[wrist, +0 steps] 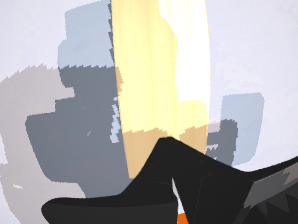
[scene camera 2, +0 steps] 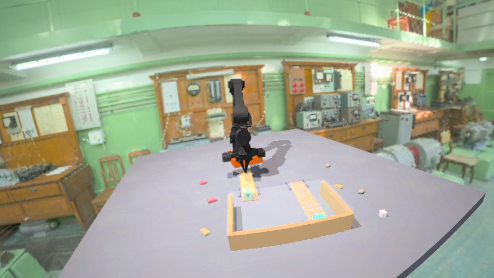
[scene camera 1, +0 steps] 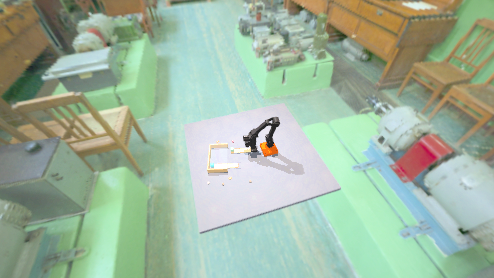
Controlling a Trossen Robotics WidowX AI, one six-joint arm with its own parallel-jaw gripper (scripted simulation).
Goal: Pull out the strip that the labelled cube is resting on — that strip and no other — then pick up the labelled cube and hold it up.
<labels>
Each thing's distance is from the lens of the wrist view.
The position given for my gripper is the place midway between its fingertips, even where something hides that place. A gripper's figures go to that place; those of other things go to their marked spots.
my gripper (wrist: 165, 143): 0.10 m
strip (wrist: 162, 61): 0.09 m
</labels>
